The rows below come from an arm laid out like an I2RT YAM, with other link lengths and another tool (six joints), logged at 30 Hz.
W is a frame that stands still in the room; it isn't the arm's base.
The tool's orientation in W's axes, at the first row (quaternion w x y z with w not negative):
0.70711, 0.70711, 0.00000, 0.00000
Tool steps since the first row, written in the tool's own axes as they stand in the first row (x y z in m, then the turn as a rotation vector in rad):
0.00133, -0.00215, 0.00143, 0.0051, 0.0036, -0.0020
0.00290, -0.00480, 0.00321, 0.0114, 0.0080, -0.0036
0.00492, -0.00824, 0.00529, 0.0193, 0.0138, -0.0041
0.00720, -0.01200, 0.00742, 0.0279, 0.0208, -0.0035
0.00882, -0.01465, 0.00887, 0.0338, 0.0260, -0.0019
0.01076, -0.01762, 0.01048, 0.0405, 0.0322, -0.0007
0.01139, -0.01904, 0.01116, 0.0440, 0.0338, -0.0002
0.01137, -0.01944, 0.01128, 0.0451, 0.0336, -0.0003
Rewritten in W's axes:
0.00133, -0.00143, -0.00215, 0.0051, 0.0020, 0.0036
0.00290, -0.00321, -0.00480, 0.0114, 0.0036, 0.0080
0.00492, -0.00529, -0.00824, 0.0193, 0.0041, 0.0138
0.00720, -0.00742, -0.01200, 0.0279, 0.0035, 0.0208
0.00882, -0.00887, -0.01465, 0.0338, 0.0019, 0.0260
0.01076, -0.01048, -0.01762, 0.0405, 0.0007, 0.0322
0.01139, -0.01116, -0.01904, 0.0440, 0.0002, 0.0338
0.01137, -0.01128, -0.01944, 0.0451, 0.0003, 0.0336

